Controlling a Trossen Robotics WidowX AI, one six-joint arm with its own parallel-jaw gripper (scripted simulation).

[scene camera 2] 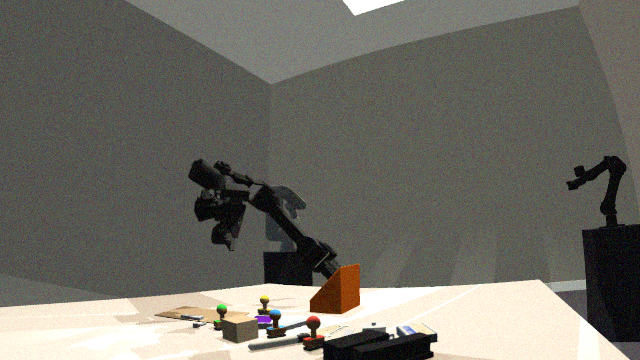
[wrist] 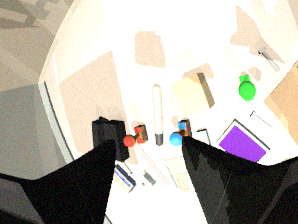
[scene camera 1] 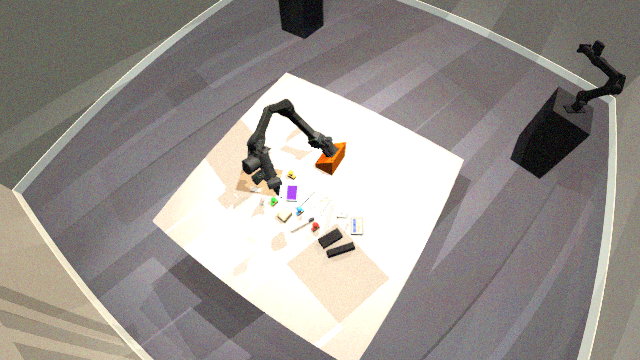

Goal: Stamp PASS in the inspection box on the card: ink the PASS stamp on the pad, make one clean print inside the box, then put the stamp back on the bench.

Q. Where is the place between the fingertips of my gripper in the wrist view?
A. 148,144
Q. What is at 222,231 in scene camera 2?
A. My gripper.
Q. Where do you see a tan block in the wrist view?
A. At 193,94
